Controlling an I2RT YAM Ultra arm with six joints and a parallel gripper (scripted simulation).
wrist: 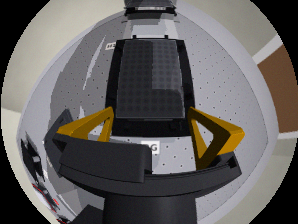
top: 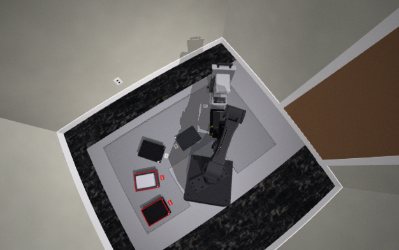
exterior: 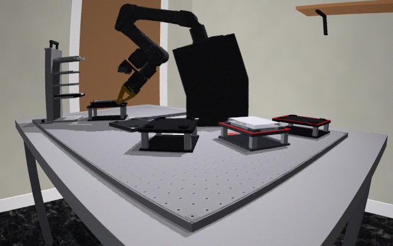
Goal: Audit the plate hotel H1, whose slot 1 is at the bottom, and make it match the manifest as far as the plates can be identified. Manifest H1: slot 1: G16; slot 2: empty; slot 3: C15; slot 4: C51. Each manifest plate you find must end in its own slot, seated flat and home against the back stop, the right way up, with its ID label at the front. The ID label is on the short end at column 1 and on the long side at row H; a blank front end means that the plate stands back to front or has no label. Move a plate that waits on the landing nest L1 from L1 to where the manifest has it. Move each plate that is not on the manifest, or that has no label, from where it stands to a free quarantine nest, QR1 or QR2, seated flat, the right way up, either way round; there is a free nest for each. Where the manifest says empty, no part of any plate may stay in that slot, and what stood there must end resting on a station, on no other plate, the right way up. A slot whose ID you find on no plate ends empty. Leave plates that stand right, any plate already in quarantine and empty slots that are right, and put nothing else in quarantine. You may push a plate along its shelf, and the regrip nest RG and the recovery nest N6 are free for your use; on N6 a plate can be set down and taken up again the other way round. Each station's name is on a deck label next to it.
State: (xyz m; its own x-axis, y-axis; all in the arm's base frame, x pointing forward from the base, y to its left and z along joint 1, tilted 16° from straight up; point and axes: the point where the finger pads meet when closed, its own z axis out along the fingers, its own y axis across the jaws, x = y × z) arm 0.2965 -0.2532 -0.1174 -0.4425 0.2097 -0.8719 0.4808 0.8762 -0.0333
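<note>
My hand is 50 mm short of the pinned nest, 30 mm to the left of it and 10 mm above it. Round my hand: hotel foot: 230 mm ahead, 130 mm to the right, 70 mm below; then H1 deck label: 210 mm ahead, 70 mm below; then grey plate hotel H1: 270 mm ahead, 150 mm to the right, 90 mm above.
</note>
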